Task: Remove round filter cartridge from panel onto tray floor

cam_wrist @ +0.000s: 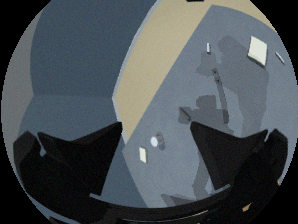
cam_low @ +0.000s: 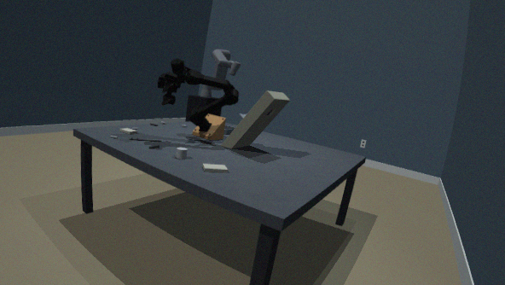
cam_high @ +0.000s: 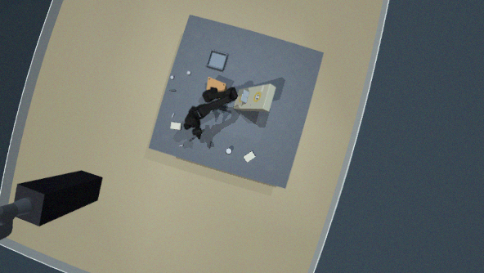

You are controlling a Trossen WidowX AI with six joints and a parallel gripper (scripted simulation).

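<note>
Now: gripper tip 390 mm to the right of the round grey filter cartridge, 350 mm short of it and 10 mm below it. Also, from my gripper tip: beige service panel (390 mm to the left, 310 mm ahead, 60 mm below); then square grey tray (680 mm to the left, 220 mm below, 90 mm behind).
</note>
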